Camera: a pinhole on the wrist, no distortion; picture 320 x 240 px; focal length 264.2 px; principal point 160.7 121.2 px. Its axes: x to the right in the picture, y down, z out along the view. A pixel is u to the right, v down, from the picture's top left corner.
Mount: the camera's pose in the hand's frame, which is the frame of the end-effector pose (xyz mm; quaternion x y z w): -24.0 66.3 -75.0 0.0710 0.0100 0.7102 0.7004
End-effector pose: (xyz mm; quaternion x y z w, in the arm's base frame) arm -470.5 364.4 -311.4 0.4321 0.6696 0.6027 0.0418
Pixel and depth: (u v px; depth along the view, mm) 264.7 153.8 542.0
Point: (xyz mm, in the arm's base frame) -48.3 698.3 -262.0
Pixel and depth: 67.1 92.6 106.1
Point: -445.2 382.0 -301.4
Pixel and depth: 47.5 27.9 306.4
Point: -474.0 606.3 -385.6
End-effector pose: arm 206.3 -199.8 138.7 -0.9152 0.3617 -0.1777 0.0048
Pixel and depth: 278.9 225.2 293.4
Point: 101.3 -283.5 -143.5
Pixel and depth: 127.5 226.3 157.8
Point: 167.7 -188.6 31.3
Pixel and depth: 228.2 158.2 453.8
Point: 216.9 -327.5 -259.1
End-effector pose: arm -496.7 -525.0 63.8 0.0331 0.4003 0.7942 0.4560
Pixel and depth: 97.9 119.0 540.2
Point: -259.9 -192.5 281.9
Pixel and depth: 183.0 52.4 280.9
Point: -508.5 -363.0 216.7
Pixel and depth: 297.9 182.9 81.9
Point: -542.7 -570.0 150.0
